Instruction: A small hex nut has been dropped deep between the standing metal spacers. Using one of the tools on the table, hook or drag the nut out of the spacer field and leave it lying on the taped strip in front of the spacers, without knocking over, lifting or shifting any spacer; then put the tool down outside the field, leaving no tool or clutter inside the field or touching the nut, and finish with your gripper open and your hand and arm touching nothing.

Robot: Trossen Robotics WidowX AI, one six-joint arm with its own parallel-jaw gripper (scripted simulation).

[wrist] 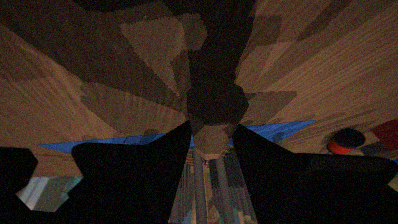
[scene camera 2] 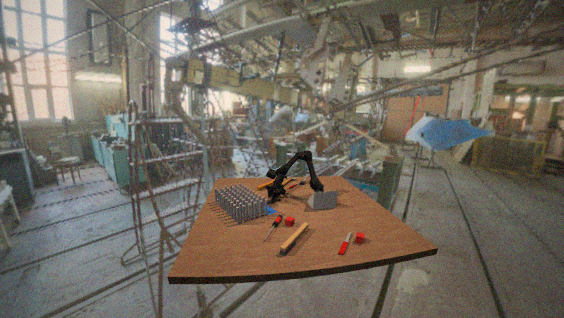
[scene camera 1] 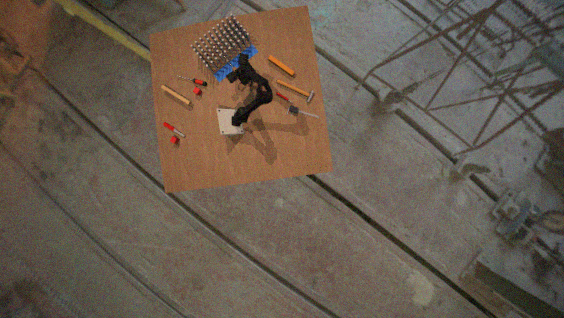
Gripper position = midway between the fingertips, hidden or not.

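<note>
I can see my gripper [wrist: 211, 125] here. There is a red-handled screwdriver [wrist: 346, 140] too, and I also see a blue taped strip [wrist: 66, 147].
</note>
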